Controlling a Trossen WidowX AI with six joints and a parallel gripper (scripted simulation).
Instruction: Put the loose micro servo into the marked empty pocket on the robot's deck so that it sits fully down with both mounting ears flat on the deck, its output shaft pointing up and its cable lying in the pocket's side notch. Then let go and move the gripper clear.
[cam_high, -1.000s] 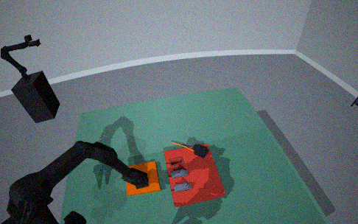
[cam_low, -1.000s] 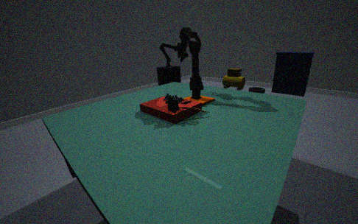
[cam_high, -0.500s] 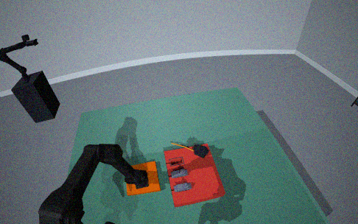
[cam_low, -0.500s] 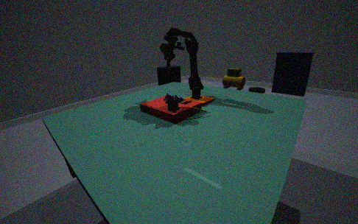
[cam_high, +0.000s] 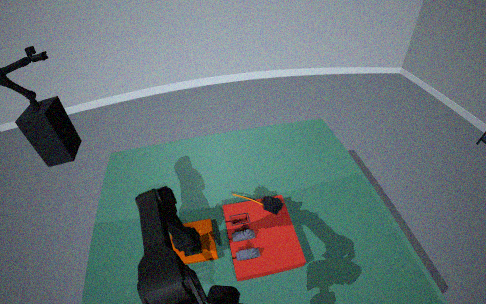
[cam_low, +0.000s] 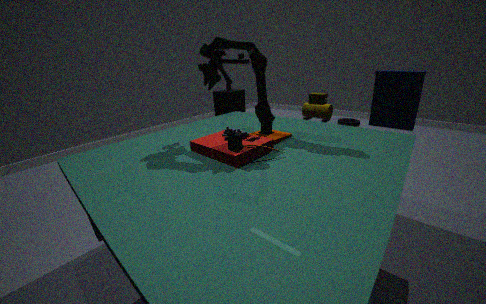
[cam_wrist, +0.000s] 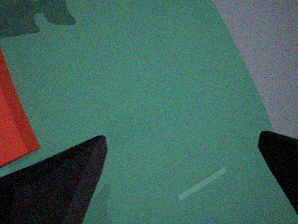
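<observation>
My gripper tip is 330 mm to the right of the red deck, 240 mm short of it and 230 mm above it.
</observation>
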